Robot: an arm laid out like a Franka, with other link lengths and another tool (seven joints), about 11 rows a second.
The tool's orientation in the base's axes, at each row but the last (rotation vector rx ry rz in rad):
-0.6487, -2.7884, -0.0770
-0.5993, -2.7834, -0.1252
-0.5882, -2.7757, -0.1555
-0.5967, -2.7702, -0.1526
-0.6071, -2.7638, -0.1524
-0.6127, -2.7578, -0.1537
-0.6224, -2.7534, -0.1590
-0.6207, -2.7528, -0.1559
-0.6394, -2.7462, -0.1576
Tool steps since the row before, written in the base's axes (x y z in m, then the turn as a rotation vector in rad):
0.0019, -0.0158, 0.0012, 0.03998, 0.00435, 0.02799
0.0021, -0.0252, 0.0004, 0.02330, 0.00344, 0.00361
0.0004, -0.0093, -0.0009, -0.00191, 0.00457, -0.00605
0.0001, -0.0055, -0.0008, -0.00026, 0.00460, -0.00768
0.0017, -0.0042, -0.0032, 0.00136, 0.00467, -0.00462
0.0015, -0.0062, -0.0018, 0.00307, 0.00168, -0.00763
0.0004, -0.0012, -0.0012, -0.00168, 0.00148, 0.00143
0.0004, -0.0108, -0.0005, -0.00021, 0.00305, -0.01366
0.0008, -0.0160, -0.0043, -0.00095, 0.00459, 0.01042
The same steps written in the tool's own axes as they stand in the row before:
-0.0080, -0.0134, -0.0034, -0.02477, 0.02120, -0.03658
-0.0115, -0.0220, -0.0046, -0.01788, 0.01288, -0.00907
-0.0042, -0.0083, -0.0008, 0.00152, 0.00311, 0.00701
-0.0025, -0.0050, -0.0002, -0.00042, 0.00376, 0.00812
-0.0041, -0.0032, 0.0019, -0.00081, 0.00463, 0.00479
-0.0043, -0.0050, 0.0002, -0.00444, 0.00255, 0.00665
-0.0012, -0.0010, 0.0008, 0.00250, 0.00065, -0.00063
-0.0048, -0.0096, -0.0015, -0.00305, 0.00215, 0.01349
-0.0087, -0.0141, 0.0010, 0.00612, 0.00404, -0.00876

